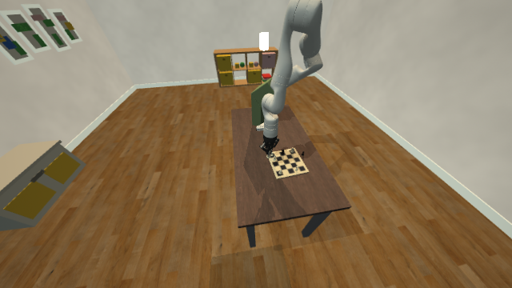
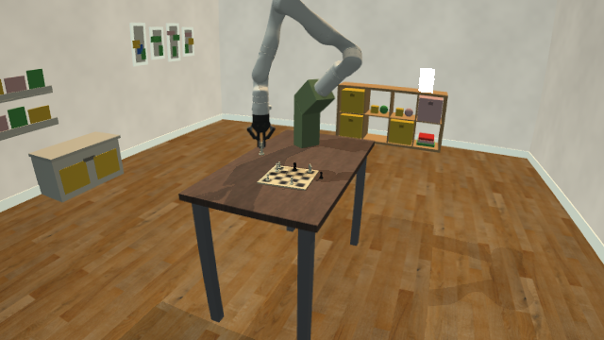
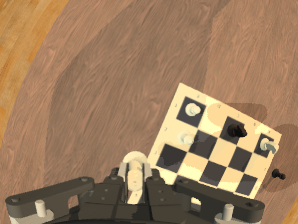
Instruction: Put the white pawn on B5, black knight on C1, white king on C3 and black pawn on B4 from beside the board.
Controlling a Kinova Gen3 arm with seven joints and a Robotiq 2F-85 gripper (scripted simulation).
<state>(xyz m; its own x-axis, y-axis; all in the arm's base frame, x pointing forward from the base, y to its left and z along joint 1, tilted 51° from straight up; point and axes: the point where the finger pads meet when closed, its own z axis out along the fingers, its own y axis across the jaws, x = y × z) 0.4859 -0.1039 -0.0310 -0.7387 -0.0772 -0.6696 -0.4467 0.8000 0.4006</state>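
Now: hand 2 cm past the chessboard, 13 cm to the right of it and 14 cm above it. Also, from my hand: black pawn: 8 cm behind, 26 cm to the left, 13 cm below; black knight: 10 cm behind, 12 cm to the left, 12 cm below; white king: 2 cm below.
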